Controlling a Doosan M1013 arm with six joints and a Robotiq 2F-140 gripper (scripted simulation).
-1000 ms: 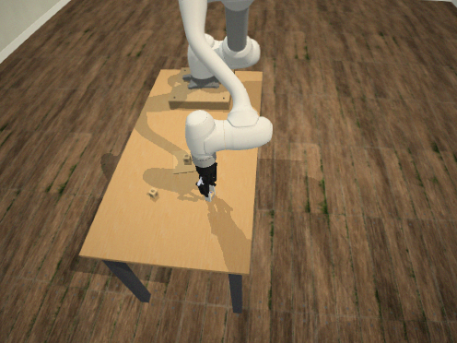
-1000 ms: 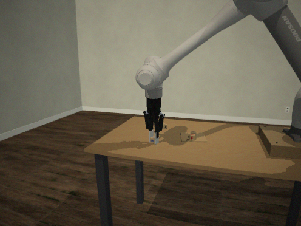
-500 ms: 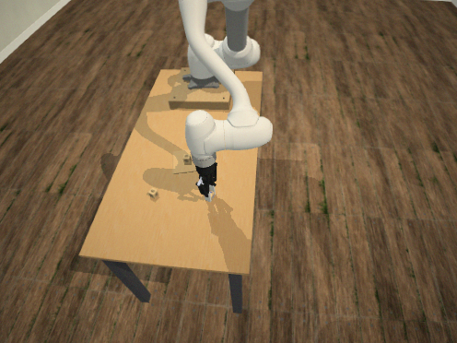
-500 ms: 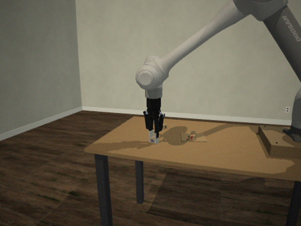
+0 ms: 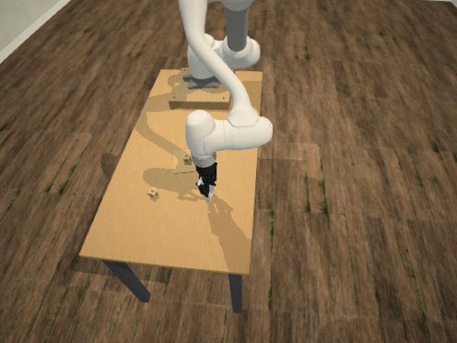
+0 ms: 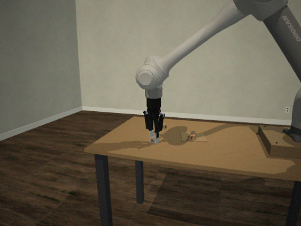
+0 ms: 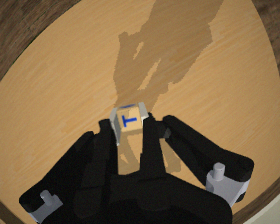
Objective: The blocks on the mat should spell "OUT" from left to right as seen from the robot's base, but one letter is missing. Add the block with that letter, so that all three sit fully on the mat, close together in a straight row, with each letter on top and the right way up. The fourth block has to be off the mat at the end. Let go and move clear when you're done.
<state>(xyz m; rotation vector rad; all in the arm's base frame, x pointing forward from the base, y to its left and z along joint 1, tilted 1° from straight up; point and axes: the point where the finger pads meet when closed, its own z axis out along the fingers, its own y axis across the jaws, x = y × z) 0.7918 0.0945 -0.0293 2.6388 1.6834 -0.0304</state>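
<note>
My gripper is now 20 cm past the tan mat, 13 cm to the left of it and 3 cm above it.
</note>
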